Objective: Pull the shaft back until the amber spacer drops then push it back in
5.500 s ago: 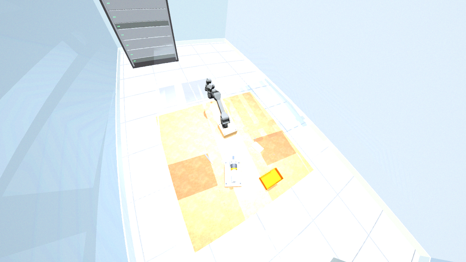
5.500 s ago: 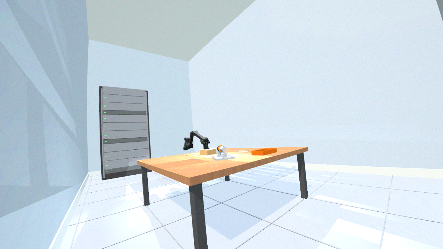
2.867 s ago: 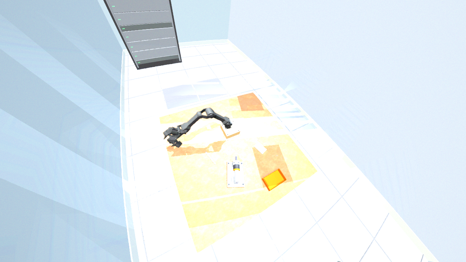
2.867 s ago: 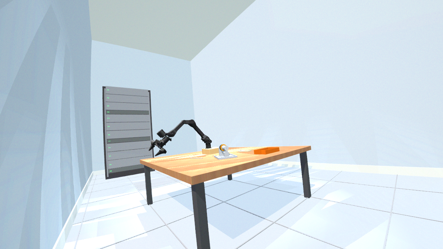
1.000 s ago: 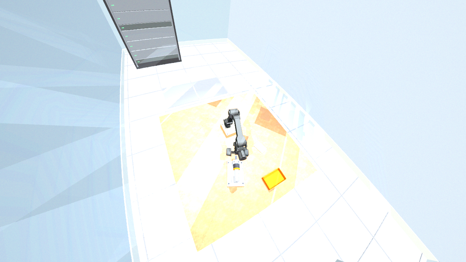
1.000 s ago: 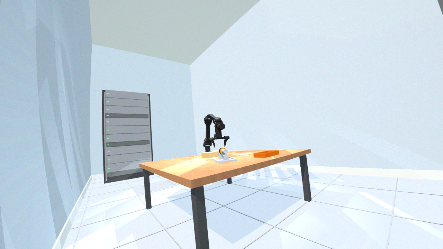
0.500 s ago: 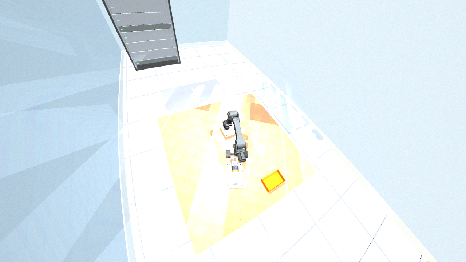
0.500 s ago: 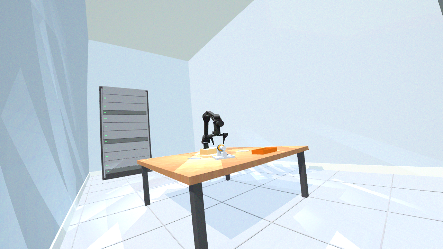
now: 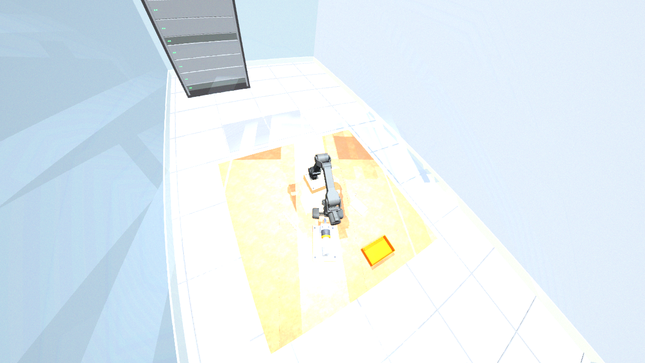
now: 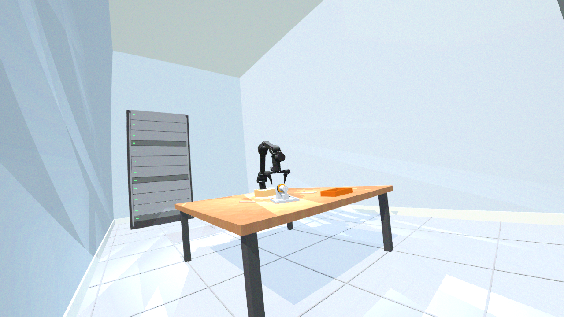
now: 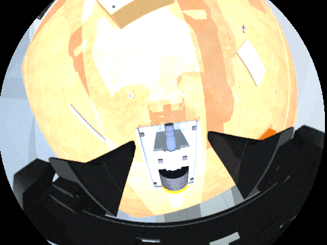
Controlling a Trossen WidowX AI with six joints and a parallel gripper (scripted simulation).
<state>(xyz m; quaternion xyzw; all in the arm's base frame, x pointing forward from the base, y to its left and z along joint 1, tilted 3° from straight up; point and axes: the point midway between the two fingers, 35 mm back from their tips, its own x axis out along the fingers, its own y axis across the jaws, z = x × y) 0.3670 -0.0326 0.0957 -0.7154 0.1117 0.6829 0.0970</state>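
My gripper tip is now 8 cm short of the grey-blue shaft, 3 cm above it and 2 cm to the left of it. The rest, counted from my gripper tip: amber spacer 11 cm ahead, 3 cm to the right, 3 cm below; then orange tray 29 cm to the left, 28 cm ahead, 10 cm below; then white fixture 13 cm ahead, 6 cm below, 4 cm to the right.
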